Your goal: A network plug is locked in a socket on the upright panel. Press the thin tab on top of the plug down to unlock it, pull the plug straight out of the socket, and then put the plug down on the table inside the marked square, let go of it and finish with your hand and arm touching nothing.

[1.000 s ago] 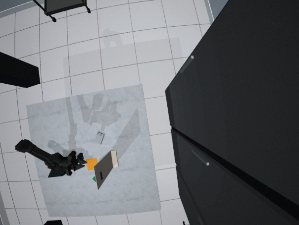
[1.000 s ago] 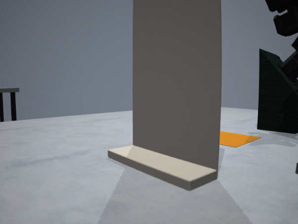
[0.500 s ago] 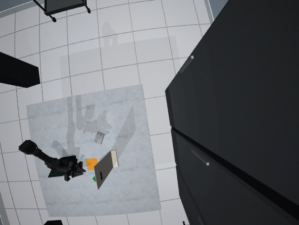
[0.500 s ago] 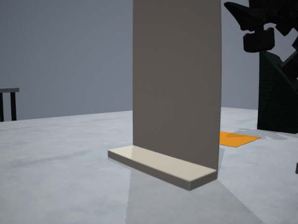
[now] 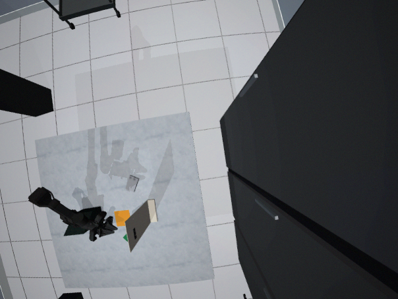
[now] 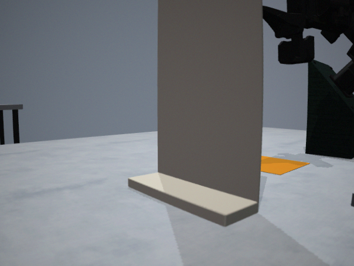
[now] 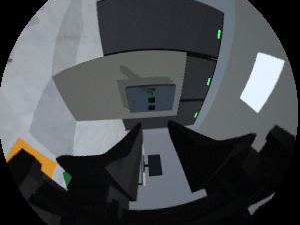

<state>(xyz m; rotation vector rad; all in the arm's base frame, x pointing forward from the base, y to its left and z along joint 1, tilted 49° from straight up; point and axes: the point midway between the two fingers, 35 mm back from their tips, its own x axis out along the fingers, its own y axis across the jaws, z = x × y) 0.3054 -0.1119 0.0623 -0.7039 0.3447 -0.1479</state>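
The network plug lies 100 mm ahead of my gripper tip and 10 mm to the right of it. Also, from my gripper tip: small green patch 90 mm behind, 180 mm to the right, 270 mm below; then grey panel 120 mm ahead, 20 mm to the right, 110 mm below; then orange square 110 mm behind, 30 mm to the right, 270 mm below.
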